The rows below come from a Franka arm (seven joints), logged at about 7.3 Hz.
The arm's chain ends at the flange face. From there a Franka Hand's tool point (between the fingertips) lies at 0.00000 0.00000 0.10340 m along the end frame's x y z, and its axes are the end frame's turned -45 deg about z.
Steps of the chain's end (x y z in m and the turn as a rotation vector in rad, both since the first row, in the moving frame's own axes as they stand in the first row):
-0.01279, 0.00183, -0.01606, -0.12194, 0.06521, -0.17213
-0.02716, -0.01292, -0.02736, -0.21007, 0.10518, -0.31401
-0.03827, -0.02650, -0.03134, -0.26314, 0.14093, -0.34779
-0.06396, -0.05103, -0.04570, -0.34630, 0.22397, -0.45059
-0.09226, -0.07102, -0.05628, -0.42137, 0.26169, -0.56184
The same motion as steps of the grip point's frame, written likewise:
-0.01328, 0.00618, -0.01704, -0.13234, -0.04011, -0.17213
-0.01397, -0.00469, -0.03018, -0.22292, -0.07417, -0.31401
-0.01190, -0.01575, -0.03587, -0.28572, -0.08642, -0.34779
-0.00844, -0.04021, -0.05422, -0.40324, -0.08650, -0.45059
-0.01225, -0.06693, -0.06842, -0.48300, -0.11291, -0.56184

